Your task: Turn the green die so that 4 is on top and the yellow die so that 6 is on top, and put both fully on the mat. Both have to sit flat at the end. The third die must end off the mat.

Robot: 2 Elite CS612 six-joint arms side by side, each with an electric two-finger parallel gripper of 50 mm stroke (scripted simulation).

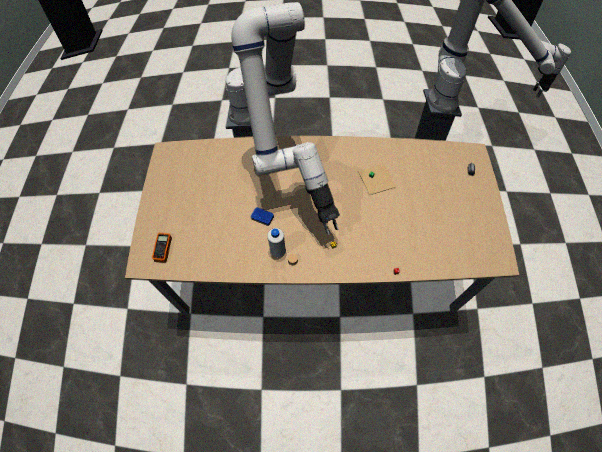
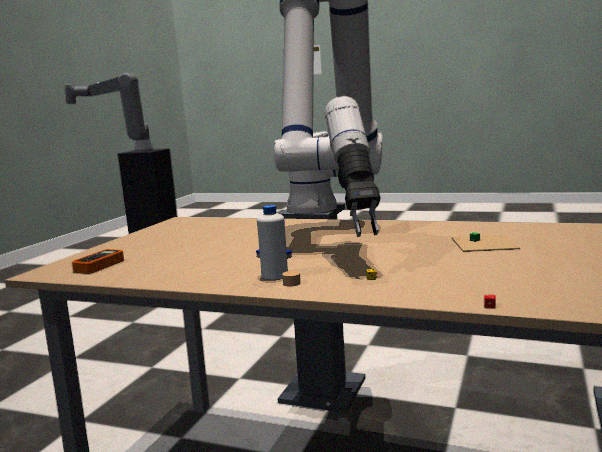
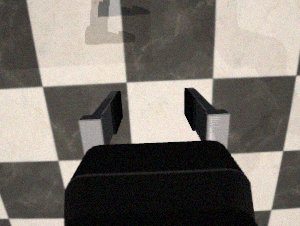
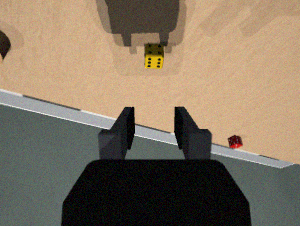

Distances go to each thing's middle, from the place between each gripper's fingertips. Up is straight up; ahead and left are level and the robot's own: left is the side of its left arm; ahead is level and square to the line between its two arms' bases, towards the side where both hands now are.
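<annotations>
I see that the multimeter point(image 2: 108, 257) is 10 cm below my right hand point(image 2: 367, 233), 74 cm to the right of it and 4 cm behind it.
</annotations>
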